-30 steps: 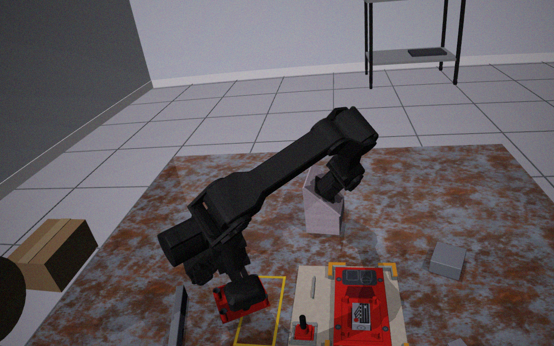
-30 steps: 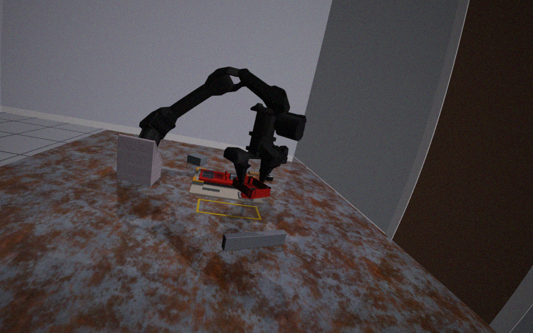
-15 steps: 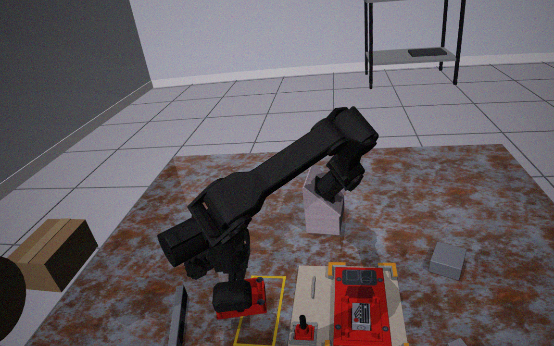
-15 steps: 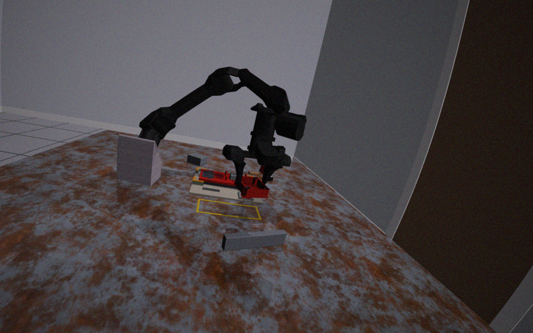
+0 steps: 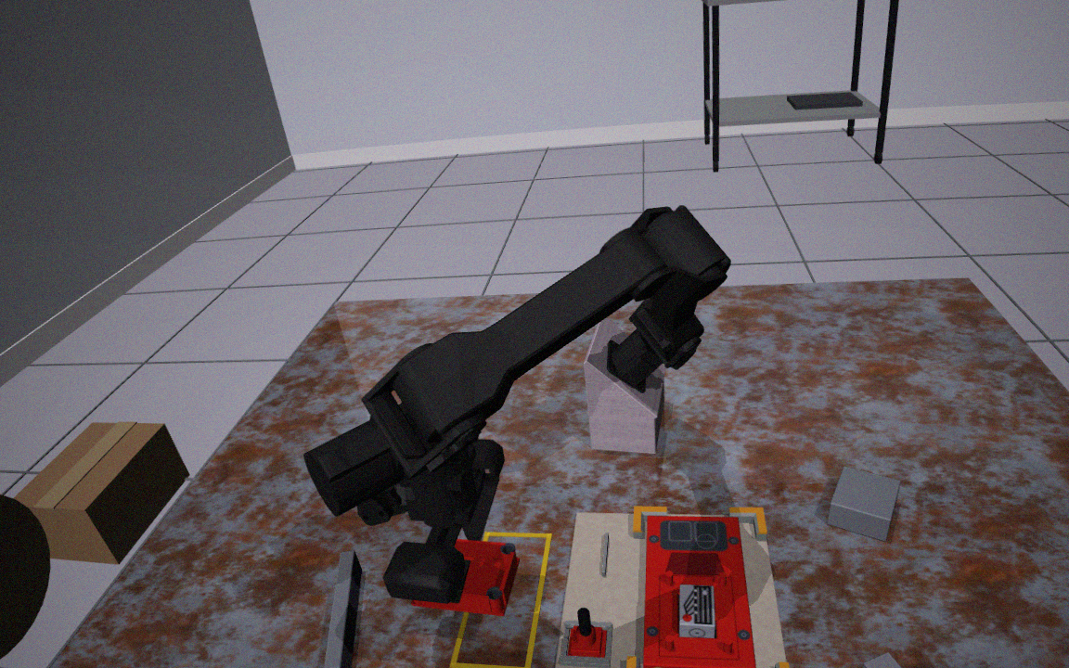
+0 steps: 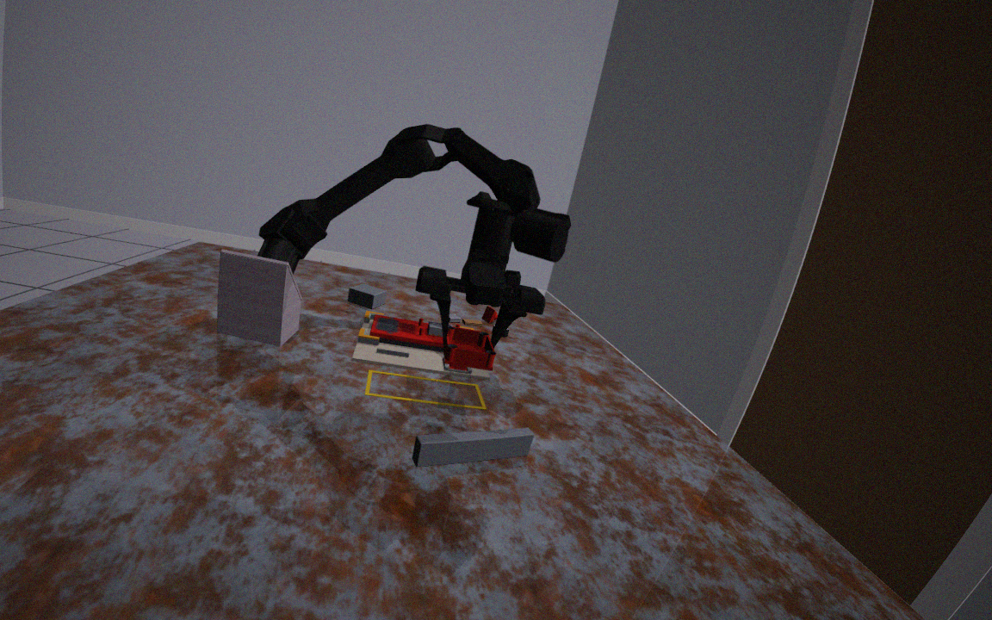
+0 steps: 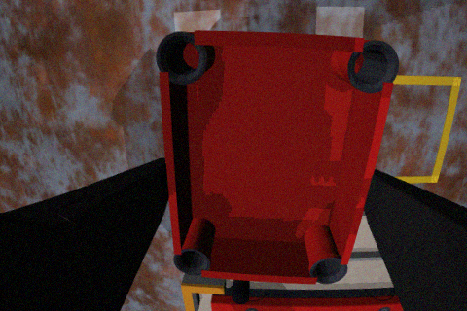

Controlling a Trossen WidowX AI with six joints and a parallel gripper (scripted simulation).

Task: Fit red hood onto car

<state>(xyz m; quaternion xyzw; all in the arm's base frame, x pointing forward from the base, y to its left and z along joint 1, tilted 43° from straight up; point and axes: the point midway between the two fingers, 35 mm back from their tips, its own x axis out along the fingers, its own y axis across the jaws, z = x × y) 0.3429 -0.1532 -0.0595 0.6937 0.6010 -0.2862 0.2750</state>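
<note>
Now: gripper tip 1 cm above the red hood. The rest, counted from my gripper tip: engine block: 23 cm to the left, 7 cm below, 1 cm behind; jig: 22 cm to the left, 9 cm below, 4 cm behind.
</note>
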